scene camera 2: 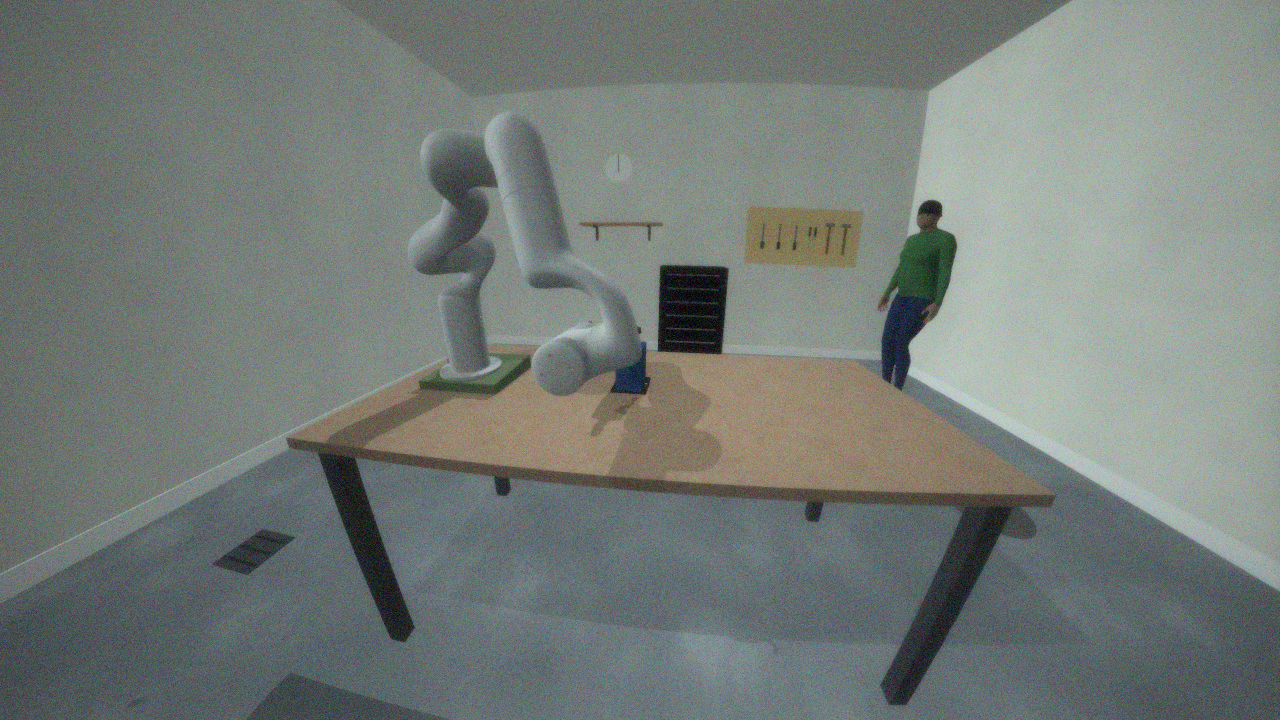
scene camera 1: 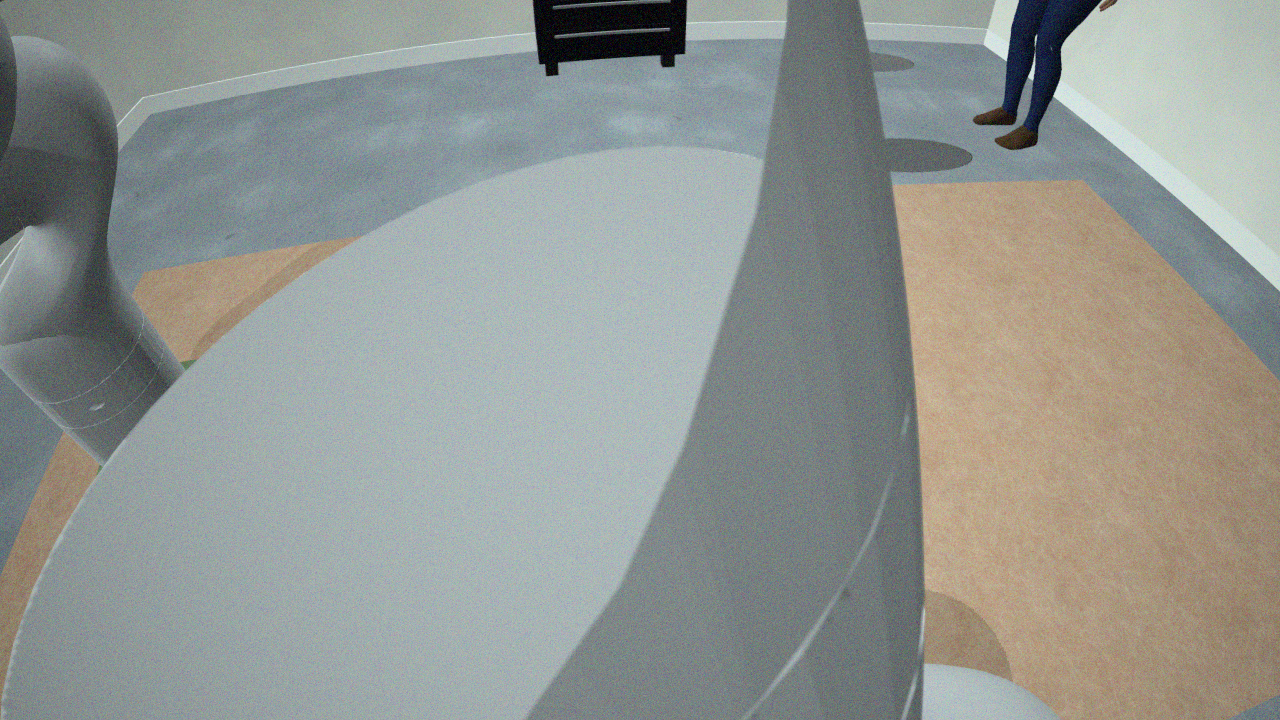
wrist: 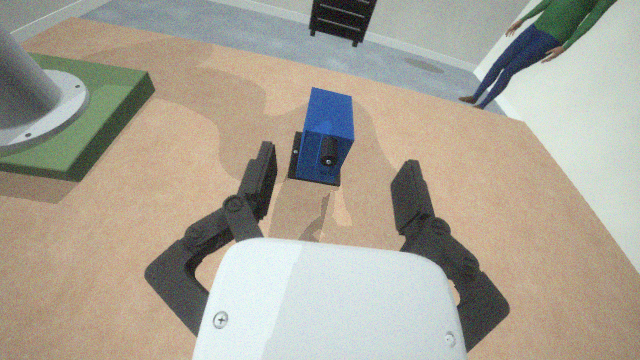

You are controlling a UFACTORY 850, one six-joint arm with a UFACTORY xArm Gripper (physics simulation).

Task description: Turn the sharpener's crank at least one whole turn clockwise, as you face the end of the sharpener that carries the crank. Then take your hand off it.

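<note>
The sharpener is a blue box on a black base, upright on the table. In the wrist view its crank end faces me, and the crank's black knob points toward me in front of the blue end face, right of that face's middle. The crank's arm is hard to make out behind the knob. My gripper is open wide and empty. Its fingers stand well apart, left and right of the sharpener in the wrist view, and nearer to the camera than it, touching nothing. In scene camera 1 my arm hides the sharpener.
The wooden table carries the arm's green base plate at its left. A person stands beyond it at the right. A black drawer cabinet stands behind.
</note>
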